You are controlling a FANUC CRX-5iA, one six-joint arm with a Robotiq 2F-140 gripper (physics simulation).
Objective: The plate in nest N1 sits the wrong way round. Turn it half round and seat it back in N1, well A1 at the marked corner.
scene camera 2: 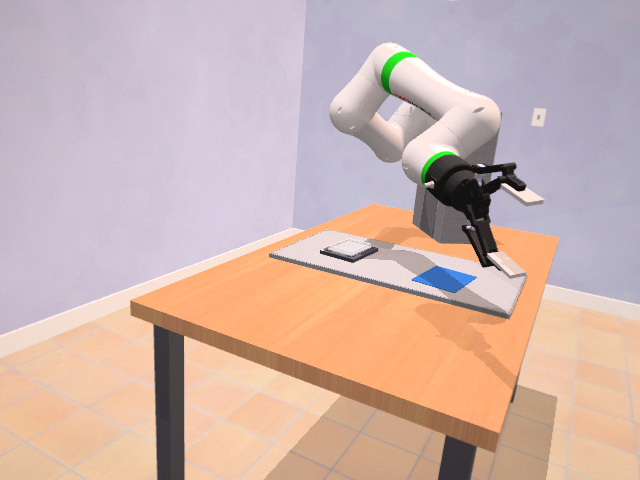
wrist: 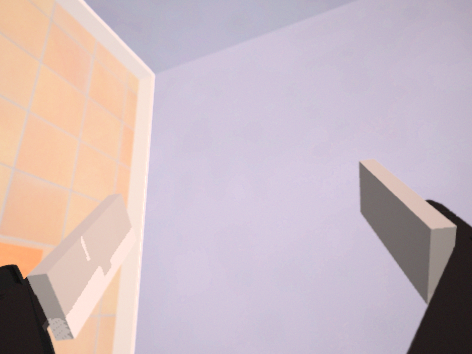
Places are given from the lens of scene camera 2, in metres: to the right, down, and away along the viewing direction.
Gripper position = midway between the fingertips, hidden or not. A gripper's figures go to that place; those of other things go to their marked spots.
my gripper [scene camera 2: 526, 240]: 0.33, 0.00, 0.79
blue square [scene camera 2: 449, 280]: 0.36, 0.11, 1.38
